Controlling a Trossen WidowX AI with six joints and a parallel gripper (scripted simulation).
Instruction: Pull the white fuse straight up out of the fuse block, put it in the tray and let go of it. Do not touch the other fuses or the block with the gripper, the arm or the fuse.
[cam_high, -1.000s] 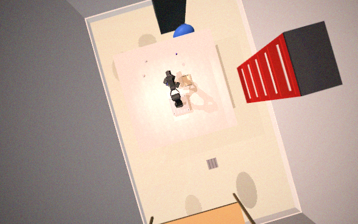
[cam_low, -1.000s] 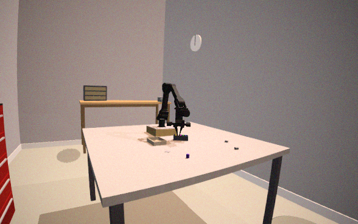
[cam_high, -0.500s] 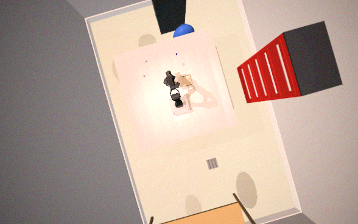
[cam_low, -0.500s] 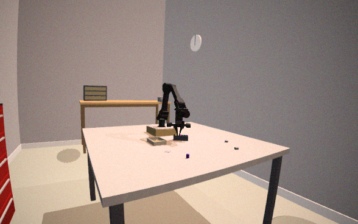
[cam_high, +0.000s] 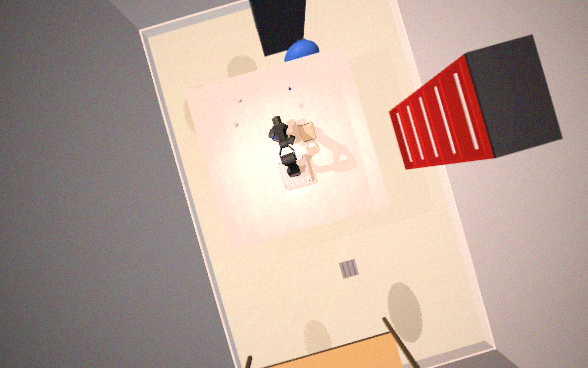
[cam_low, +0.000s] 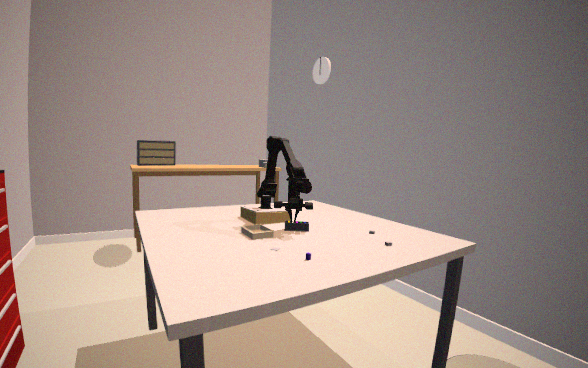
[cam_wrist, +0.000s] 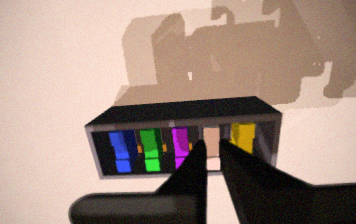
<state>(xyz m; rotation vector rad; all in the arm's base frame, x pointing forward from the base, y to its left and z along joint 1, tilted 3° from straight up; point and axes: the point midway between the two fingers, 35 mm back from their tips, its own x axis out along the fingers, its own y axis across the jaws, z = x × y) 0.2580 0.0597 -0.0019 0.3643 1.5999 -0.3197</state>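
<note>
Now: gripper tip 19 cm to the left of the tan tray, 4 cm short of it and 3 cm above it. From my gripper tip the other things lie so: white fuse: 1 cm below.
</note>
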